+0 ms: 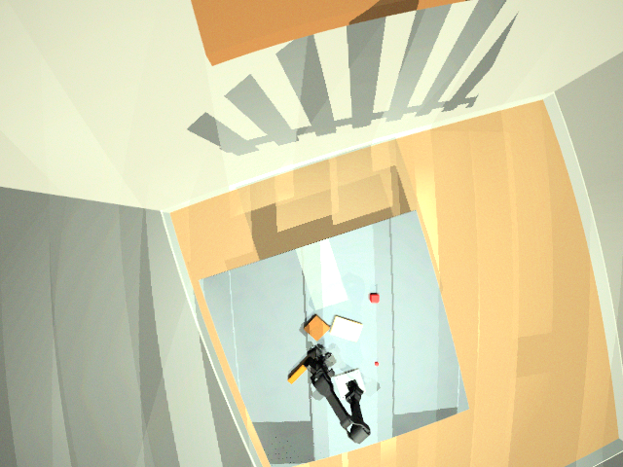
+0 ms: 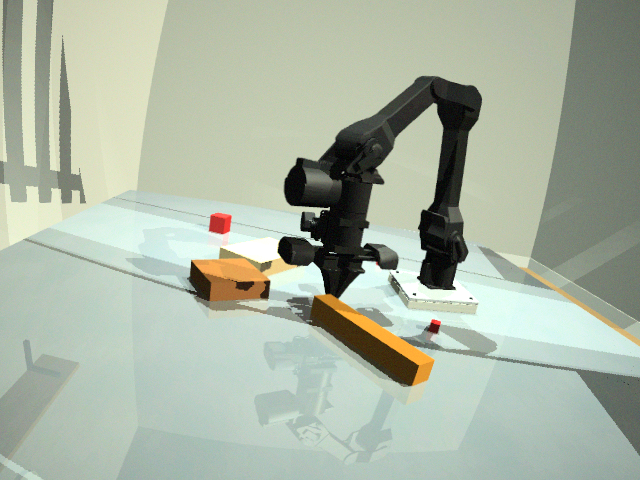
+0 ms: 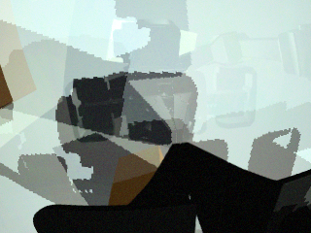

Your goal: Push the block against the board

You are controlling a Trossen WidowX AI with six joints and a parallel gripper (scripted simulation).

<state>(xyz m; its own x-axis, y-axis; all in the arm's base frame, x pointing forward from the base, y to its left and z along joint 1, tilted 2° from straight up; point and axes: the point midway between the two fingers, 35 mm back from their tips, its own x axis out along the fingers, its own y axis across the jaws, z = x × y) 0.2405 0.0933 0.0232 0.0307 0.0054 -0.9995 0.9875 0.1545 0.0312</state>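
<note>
My gripper tip is 160 mm short of the orange square block, 50 mm to the left of it and 10 mm below it. The rest, counted from my gripper tip: flat pale block (200 mm to the right, 90 mm ahead, 10 mm above); red cube (410 mm to the right, 190 mm ahead, 10 mm above); long orange board (120 mm to the left, 20 mm behind, 10 mm above).
</note>
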